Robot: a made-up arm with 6 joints.
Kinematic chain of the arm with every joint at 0, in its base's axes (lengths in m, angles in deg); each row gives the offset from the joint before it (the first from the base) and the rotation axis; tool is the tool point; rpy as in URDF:
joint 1: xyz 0 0 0.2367 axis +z
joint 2: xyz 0 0 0 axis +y
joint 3: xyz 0.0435 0 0.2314 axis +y
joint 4: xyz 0.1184 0 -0.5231 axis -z
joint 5: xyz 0 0 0 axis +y
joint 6: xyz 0.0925 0 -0.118 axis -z
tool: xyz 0 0 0 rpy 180 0 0
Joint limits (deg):
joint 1: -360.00..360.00
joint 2: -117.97..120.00
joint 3: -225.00..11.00
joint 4: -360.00..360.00
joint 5: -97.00..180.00
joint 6: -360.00..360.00
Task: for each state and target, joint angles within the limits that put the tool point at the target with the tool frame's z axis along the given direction. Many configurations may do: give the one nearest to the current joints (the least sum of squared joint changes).
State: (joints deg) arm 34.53 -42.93 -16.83 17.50 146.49 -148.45
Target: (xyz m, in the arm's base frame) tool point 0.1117 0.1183 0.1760 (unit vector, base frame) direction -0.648 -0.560 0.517
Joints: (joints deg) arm 40.86 -68.22 9.45 10.19 179.88 -148.45
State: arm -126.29 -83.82 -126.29 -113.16 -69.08 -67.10
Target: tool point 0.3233 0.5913 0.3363 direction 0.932 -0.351 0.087
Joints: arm -108.54 -105.42 -135.10 -95.38 -89.36 -67.10
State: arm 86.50 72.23 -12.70 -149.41 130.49 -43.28
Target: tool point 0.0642 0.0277 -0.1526 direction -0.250 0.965 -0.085
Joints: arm 126.75 31.57 10.86 -152.95 124.03 -43.28
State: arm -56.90 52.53 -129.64 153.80 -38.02 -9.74
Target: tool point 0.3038 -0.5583 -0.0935 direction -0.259 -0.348 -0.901
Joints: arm -53.61 70.66 -118.29 144.44 -45.53 -9.74
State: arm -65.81 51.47 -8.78 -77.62 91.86 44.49
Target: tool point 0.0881 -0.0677 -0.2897 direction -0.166 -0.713 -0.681
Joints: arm -20.60 39.38 -22.01 -112.08 51.57 44.49
